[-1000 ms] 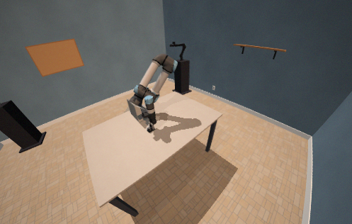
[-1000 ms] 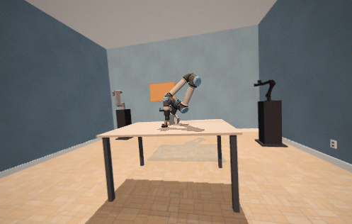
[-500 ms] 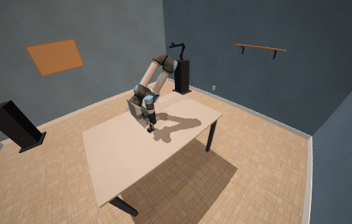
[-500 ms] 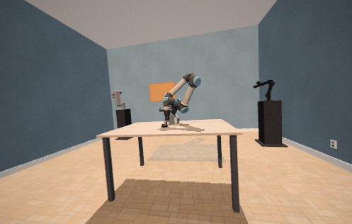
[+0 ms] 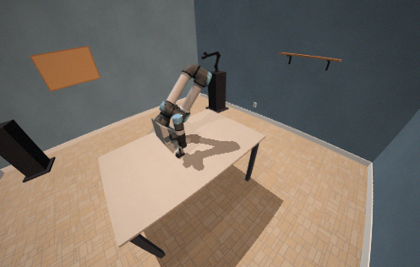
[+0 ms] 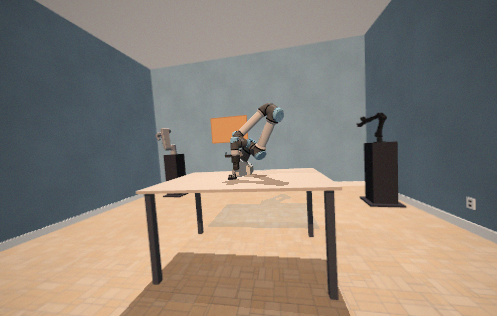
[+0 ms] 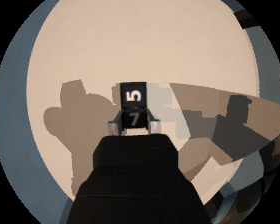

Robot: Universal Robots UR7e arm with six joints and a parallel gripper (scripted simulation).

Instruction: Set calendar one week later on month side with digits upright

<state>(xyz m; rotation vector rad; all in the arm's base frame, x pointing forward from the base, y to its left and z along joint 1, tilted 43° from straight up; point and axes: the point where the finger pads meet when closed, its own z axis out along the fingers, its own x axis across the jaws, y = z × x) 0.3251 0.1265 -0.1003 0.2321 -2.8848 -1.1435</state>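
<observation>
My gripper is now 2 cm to the left of the calendar tray and 3 cm above it. Round my hand: dark calendar cube (3 cm to the right, 1 cm below).
</observation>
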